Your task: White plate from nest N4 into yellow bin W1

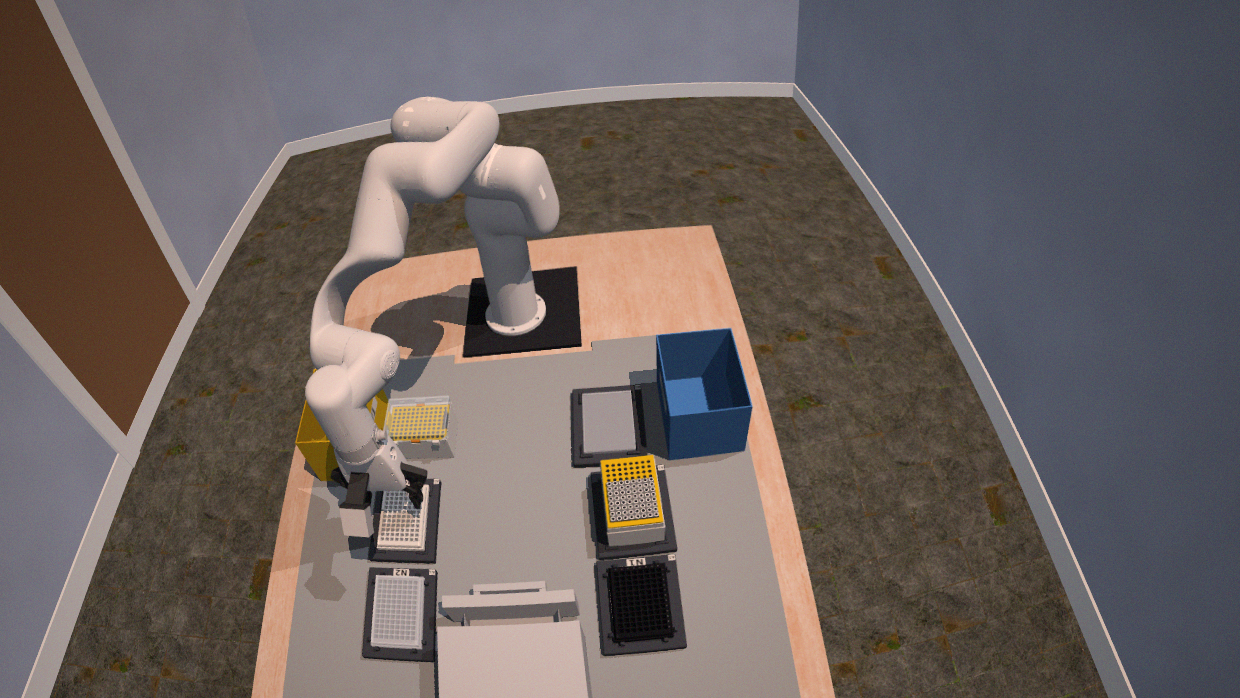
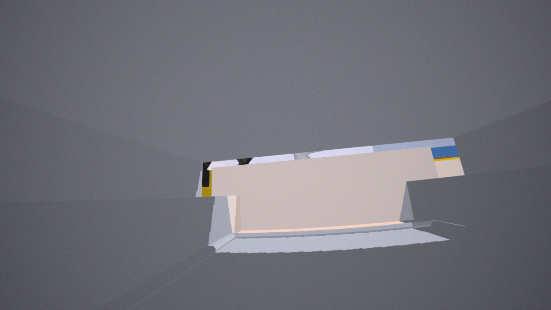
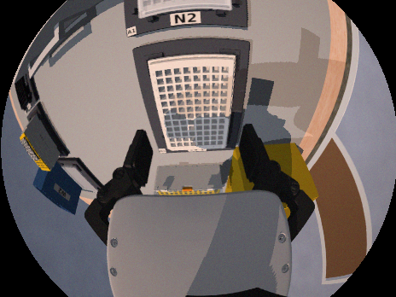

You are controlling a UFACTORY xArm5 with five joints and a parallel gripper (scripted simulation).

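Now: hand 6 cm above the white plate. From my hand the other things lie so: cooler drawer: 28 cm ahead, 21 cm to the left, 5 cm below; then work nest N4: 7 cm below; then yellow waste bin W1: 17 cm behind, 14 cm to the right, 4 cm below.
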